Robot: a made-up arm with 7 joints.
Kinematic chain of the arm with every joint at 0, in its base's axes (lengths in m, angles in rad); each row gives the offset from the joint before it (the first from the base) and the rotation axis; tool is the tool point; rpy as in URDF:
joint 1: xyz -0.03 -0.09 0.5 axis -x
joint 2: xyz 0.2 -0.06 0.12 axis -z
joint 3: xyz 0 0 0.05 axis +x
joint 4: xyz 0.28 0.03 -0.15 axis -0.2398 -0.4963 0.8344
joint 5: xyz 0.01 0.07 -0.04 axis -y
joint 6: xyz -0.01 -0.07 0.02 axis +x
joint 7: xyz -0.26 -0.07 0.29 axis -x
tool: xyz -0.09 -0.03 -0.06 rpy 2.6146 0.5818 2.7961
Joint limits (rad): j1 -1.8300..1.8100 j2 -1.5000..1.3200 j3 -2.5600..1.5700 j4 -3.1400..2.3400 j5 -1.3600..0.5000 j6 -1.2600..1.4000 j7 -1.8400..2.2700
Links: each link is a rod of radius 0.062 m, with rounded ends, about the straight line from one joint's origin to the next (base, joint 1, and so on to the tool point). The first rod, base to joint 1, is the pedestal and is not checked.
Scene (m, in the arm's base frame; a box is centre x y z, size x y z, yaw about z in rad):
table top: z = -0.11
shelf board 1: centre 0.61 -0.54 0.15 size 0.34 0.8 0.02 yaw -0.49
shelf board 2: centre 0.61 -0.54 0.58 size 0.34 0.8 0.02 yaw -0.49
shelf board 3: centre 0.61 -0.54 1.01 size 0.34 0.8 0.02 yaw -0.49
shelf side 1: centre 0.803 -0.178 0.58 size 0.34 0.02 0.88 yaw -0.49
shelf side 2: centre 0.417 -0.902 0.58 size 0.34 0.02 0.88 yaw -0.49
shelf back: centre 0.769 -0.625 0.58 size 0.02 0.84 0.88 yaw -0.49
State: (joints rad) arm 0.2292 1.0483 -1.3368 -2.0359 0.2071 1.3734 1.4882
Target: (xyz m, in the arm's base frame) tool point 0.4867 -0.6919 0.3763
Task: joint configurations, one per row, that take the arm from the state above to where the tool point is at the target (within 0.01 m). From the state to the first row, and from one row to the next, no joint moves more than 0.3 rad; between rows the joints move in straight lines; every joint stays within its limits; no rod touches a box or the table.
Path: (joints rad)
1: -0.0407 1.0936 -1.3412 -1.9420 0.1754 1.3209 1.4109
2: -0.3107 1.1389 -1.3455 -1.8481 0.1438 1.2683 1.3337
3: -0.5806 1.1842 -1.3499 -1.7542 0.1121 1.2158 1.2564
4: -0.8506 1.2294 -1.3543 -1.6603 0.0804 1.1633 1.1791
5: -1.1205 1.2747 -1.3586 -1.5664 0.0488 1.1107 1.1019
6: -1.3905 1.3200 -1.3630 -1.4725 0.0171 1.0582 1.0246
7: -1.2998 1.3200 -1.2610 -1.7504 0.0343 0.9913 1.0885
8: -1.2091 1.3200 -1.1589 -2.0283 0.0514 0.9245 1.1524
9: -1.1184 1.3200 -1.0569 -2.3062 0.0686 0.8576 1.2163
10: -1.0276 1.3200 -0.9549 -2.5842 0.0858 0.7908 1.2802
11: -0.9369 1.3200 -0.8528 -2.8621 0.1030 0.7239 1.3441
12: -0.8462 1.3200 -0.7508 -3.1400 0.1201 0.6571 1.4080

